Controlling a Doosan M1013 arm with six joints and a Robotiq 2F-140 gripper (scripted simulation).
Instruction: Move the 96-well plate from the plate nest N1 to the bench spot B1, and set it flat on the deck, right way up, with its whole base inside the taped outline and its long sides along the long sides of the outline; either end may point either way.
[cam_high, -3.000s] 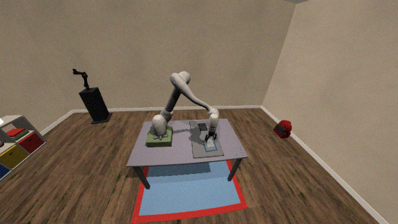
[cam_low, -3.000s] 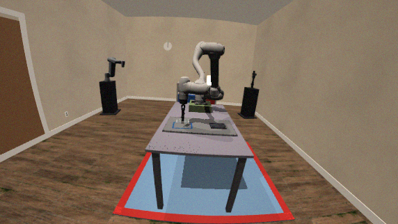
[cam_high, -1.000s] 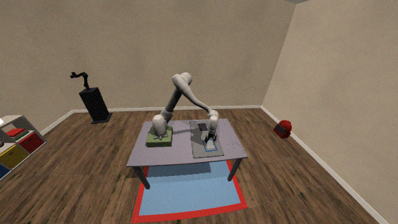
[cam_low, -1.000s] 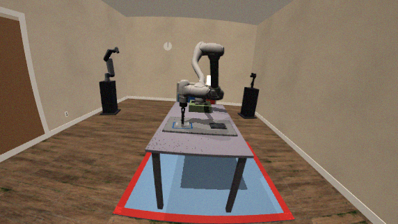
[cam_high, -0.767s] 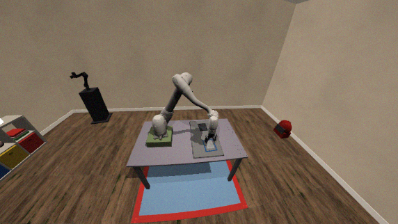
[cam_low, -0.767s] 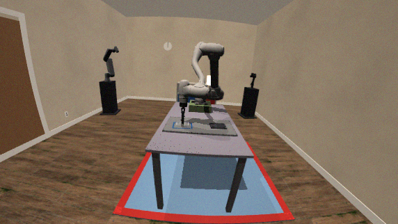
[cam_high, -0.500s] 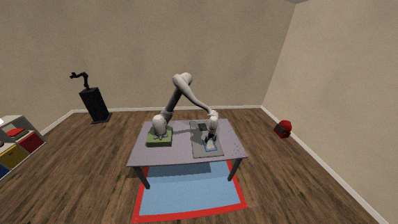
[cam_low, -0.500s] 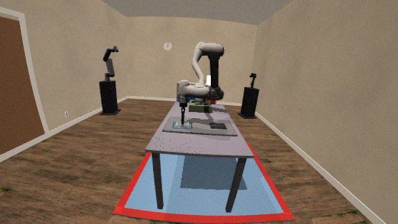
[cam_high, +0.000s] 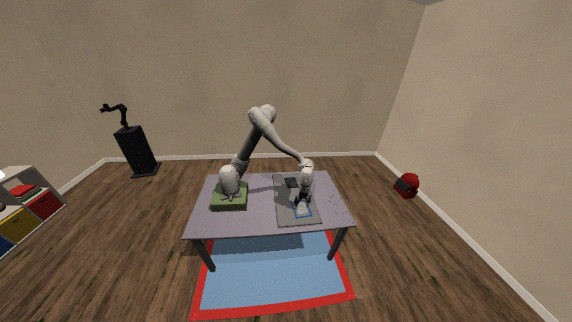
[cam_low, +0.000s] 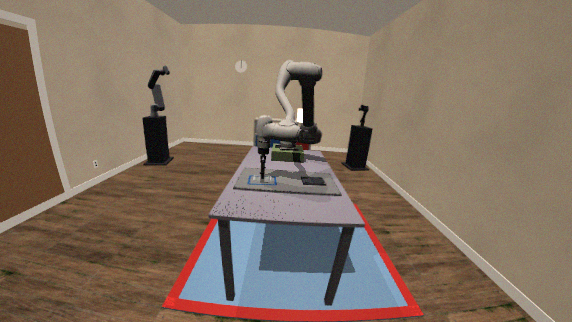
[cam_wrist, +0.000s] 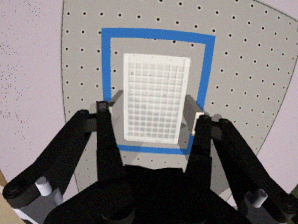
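My gripper is now 20 mm above the white 96-well plate. The rest, counted from my hand: dark plate nest (40 mm ahead, 360 mm to the left, 30 mm below).
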